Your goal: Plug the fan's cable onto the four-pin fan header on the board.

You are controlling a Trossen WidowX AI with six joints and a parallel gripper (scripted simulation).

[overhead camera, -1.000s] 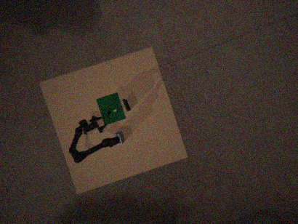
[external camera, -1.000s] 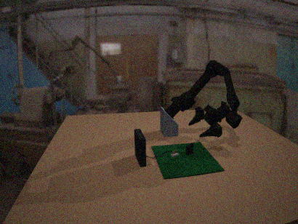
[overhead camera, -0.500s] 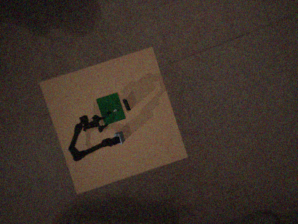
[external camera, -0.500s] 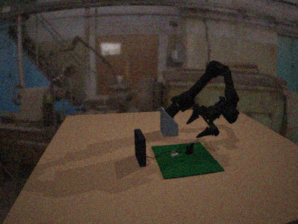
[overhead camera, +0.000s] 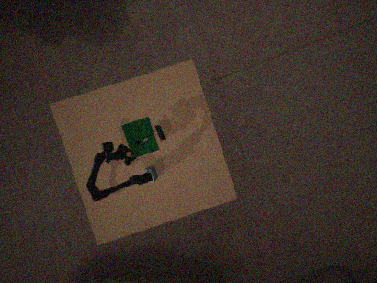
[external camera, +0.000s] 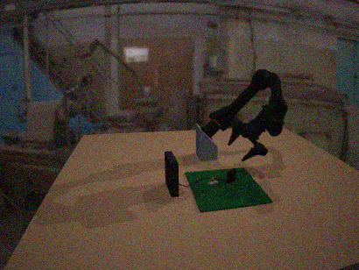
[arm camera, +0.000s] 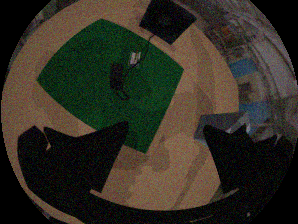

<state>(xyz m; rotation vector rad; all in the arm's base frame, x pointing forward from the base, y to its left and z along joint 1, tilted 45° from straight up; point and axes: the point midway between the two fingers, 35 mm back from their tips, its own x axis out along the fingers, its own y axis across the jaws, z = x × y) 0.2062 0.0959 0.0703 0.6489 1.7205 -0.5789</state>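
The dark plug is 90 mm ahead of my gripper tip, 30 mm to the right of it and 60 mm below it. Also, from my gripper tip: green board 130 mm ahead, 50 mm to the right, 100 mm below; black fan 130 mm ahead, 230 mm to the right, 20 mm below; white fan header 100 mm ahead, 90 mm to the right, 80 mm below.
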